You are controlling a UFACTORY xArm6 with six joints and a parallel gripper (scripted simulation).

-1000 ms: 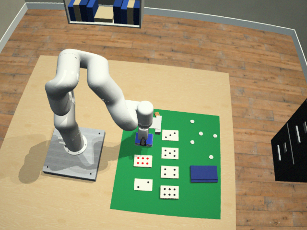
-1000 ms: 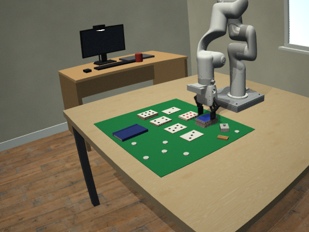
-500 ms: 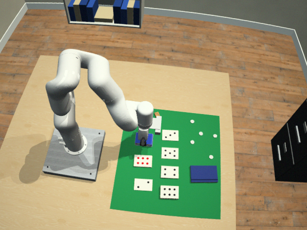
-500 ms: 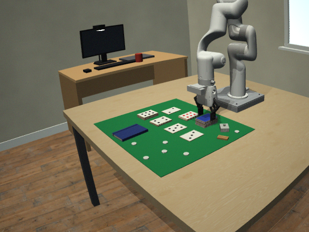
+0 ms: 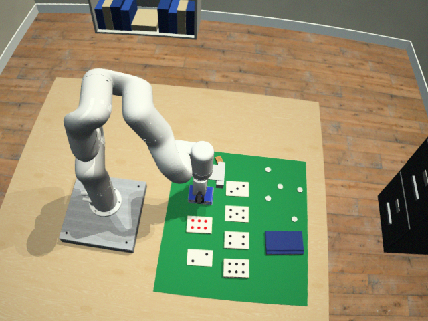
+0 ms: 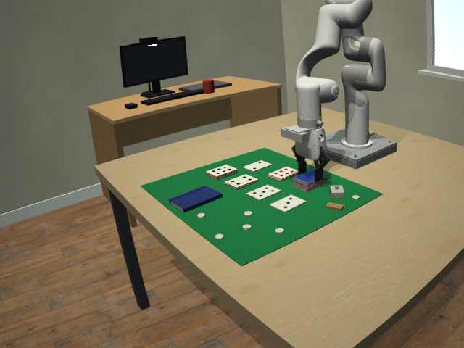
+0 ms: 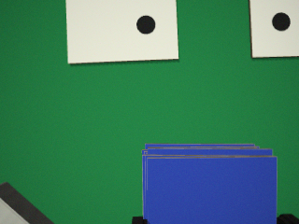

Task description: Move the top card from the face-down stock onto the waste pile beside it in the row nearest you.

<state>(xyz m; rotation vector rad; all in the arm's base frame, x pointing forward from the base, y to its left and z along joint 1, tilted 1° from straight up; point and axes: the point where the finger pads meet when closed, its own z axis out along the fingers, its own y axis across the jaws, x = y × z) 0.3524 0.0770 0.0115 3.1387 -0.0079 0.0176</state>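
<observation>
Now: hand 11 cm to the right of the grey knobbed block and 3 cm above it. The rest, counted from my hand: two-pip card: 25 cm to the right, 4 cm below, 2 cm ahead; then green mat: 15 cm ahead, 9 cm to the right, 6 cm below; then blue book: 32 cm ahead, 17 cm to the right, 4 cm below.
</observation>
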